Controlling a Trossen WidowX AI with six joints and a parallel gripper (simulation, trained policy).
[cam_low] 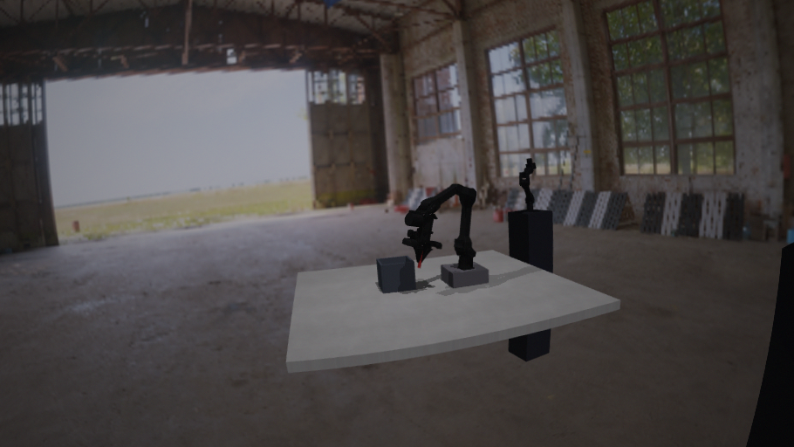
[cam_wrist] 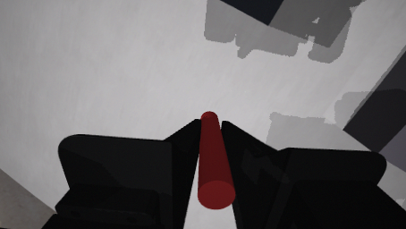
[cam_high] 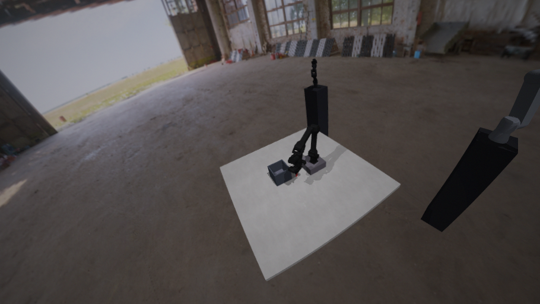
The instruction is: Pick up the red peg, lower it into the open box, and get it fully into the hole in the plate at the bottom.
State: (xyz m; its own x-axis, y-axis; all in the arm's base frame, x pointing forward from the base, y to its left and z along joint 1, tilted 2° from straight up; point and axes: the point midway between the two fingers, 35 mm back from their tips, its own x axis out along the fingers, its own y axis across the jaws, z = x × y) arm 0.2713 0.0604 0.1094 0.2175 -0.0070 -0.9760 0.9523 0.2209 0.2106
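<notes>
Now: gripper tip 19 cm to the left of the grey plate, 11 cm above it and 5 cm short of it. Also, from my gripper tip: red peg 2 cm above.
</notes>
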